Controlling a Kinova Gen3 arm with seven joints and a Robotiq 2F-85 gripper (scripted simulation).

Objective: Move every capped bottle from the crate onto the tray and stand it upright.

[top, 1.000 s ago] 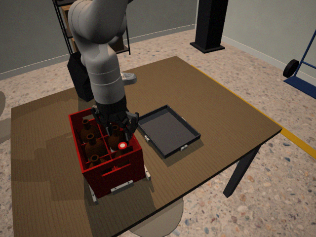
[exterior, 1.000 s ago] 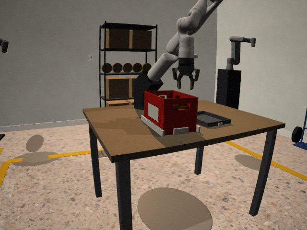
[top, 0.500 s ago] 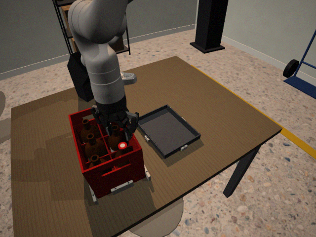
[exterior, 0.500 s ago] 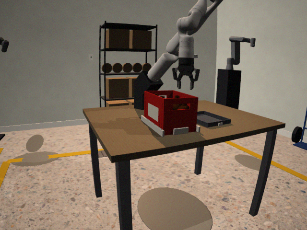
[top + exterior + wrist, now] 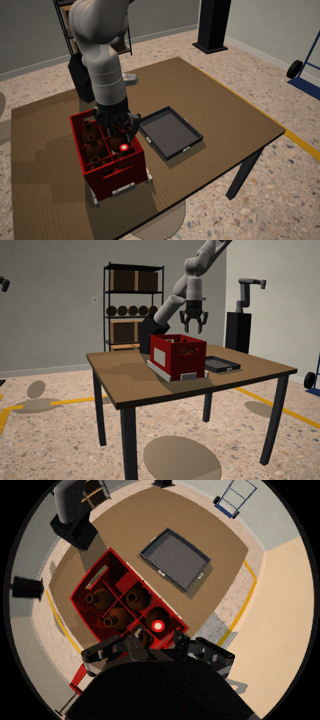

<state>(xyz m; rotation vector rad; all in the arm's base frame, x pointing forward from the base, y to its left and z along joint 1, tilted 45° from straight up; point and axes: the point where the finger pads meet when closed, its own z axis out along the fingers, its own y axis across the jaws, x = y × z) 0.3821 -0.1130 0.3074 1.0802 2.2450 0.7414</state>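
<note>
Right now the glass bottle is 140 mm below my hand. From my hand the other things lie so: red crate 90 mm behind, 50 mm to the right, 140 mm below; dark grey tray 130 mm behind, 220 mm to the left, 210 mm below.
</note>
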